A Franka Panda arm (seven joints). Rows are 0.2 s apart.
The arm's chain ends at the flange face. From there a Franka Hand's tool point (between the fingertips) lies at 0.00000 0.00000 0.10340 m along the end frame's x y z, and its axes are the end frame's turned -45 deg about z.
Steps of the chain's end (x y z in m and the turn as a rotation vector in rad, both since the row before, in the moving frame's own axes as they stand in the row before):
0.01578 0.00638 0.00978 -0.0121 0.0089 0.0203
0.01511 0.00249 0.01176 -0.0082 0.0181 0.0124
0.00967 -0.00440 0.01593 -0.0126 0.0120 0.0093
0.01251 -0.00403 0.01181 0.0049 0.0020 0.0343
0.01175 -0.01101 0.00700 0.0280 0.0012 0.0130
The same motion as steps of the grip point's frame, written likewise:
0.00640 0.01720 0.00977 -0.0148 -0.0023 0.0203
0.00964 0.01437 0.01174 -0.0186 0.0070 0.0124
0.00990 0.00552 0.01591 -0.0174 -0.0004 0.0093
0.01220 0.00579 0.01181 0.0021 0.0049 0.0343
0.01824 -0.00142 0.00696 0.0190 0.0206 0.0130

